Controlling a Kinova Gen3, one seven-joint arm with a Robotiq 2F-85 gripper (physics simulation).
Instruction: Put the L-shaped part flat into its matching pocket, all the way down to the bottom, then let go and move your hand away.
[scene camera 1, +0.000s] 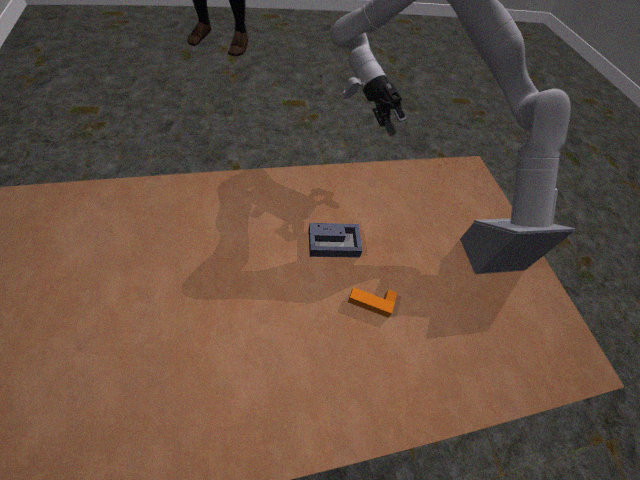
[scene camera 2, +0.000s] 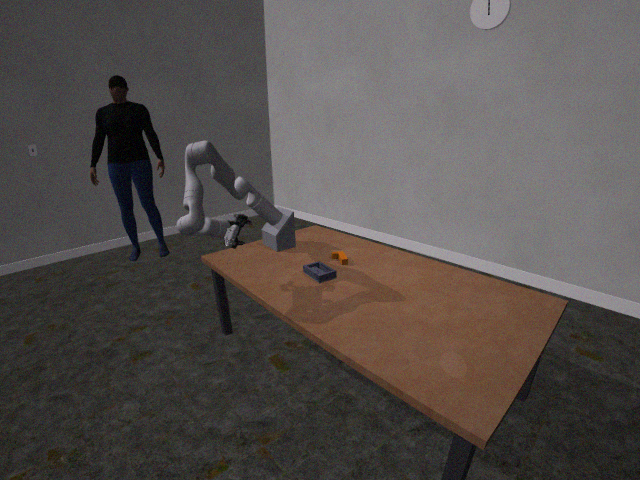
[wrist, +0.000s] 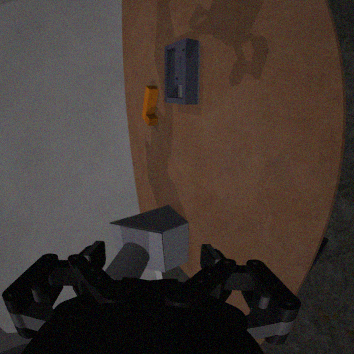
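Pixels of known places: gripper, between the fingertips: (scene camera 1: 398, 128) (scene camera 2: 247, 233) (wrist: 152, 253); arm's base, origin of its link: (scene camera 1: 529, 224) (scene camera 2: 276, 218) (wrist: 135, 252).
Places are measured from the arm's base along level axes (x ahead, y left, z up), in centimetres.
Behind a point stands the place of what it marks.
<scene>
The orange L-shaped part (scene camera 1: 371, 301) @(x 44.3, y 9.9, z -12.5 cm) (scene camera 2: 342, 257) @(x 46.2, y 7.5, z -12.5 cm) (wrist: 150, 102) @(x 43.9, y 7.9, z -13.7 cm) lies flat on the table, apart from the pocket block. In scene camera 1 its short leg points back at its right end. The blue-grey block (scene camera 1: 334, 253) @(x 50.2, y -5.5, z -13.5 cm) (scene camera 2: 327, 276) @(x 56.0, y -11.1, z -13.4 cm) (wrist: 192, 75) @(x 47.5, y -14.2, z -13.7 cm) has an L-shaped pocket, which is empty with its light floor showing. In scene camera 1 the block sits behind the part and a little left. My gripper (scene camera 1: 396, 124) @(x 28.3, y -33.1, z 5.3 cm) (wrist: 152, 253) @(x 28.3, y -33.1, z 5.3 cm) is open and empty, high up beyond the table's far edge in scene camera 1, well away from both part and block.
The wooden table (scene camera 1: 155, 361) @(x 95.1, y 15.6, z -15.5 cm) (scene camera 2: 439, 335) @(x 111.6, y -12.4, z -15.5 cm) (wrist: 265, 150) @(x 33.9, y -29.7, z -15.5 cm) carries the arm's grey wedge-shaped base (scene camera 1: 511, 249) @(x 7.3, y 5.5, z -2.5 cm) (scene camera 2: 279, 235) @(x 10.0, y -4.9, z -6.5 cm) (wrist: 176, 246) @(x 2.2, y -6.5, z -11.3 cm), to the right of the part and block in scene camera 1. A person (scene camera 2: 125, 134) stands on the floor beyond the arm. The arm's shadow crosses the table.
</scene>
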